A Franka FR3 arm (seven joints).
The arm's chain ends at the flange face. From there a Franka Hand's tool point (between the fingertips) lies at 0.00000 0.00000 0.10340 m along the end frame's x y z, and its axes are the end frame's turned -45 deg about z.
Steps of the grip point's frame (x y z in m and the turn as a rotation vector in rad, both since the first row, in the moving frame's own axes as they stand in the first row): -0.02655 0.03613 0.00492 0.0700 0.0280 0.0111; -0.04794 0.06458 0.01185 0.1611 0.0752 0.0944; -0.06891 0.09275 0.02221 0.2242 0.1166 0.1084; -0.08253 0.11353 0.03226 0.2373 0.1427 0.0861; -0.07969 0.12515 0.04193 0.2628 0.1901 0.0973; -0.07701 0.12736 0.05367 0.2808 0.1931 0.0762; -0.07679 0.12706 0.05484 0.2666 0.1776 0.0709
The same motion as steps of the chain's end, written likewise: 0.00980 0.05150 0.00521 0.0693 -0.0297 0.0111; 0.01719 0.09702 0.01348 0.1671 -0.0607 0.0944; 0.02328 0.13934 0.02549 0.2410 -0.0761 0.1084; 0.02755 0.16633 0.03620 0.2687 -0.0669 0.0861; 0.03576 0.17758 0.04732 0.3202 -0.0514 0.0973; 0.04058 0.17870 0.05961 0.3351 -0.0620 0.0762; 0.04080 0.17627 0.06010 0.3141 -0.0629 0.0709
